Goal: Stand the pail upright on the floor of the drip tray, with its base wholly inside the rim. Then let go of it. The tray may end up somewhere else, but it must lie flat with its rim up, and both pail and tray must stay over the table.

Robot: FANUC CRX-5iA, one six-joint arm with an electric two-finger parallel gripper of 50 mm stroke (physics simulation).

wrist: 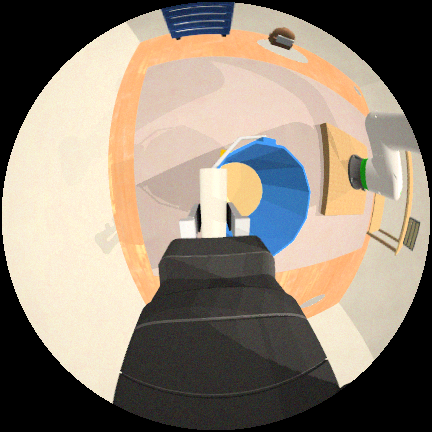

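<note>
A blue pail hangs below and to the right of the fingers, its open top facing the camera and a round tan area inside it. Its thin white wire bail runs to a thick cream handle grip. My gripper is shut on this grip, one finger on each side. The drip tray shows as a small yellow patch beside the bail, at the pail's upper left; the rest of it is hidden behind the pail and grip. The height of the pail's base over the tray cannot be seen.
A light wooden block lies right of the pail, with a white arm part with a green ring above it. The table has an orange wood border around a pinkish-grey surface. A blue slatted object and a brown round object are at the far edge.
</note>
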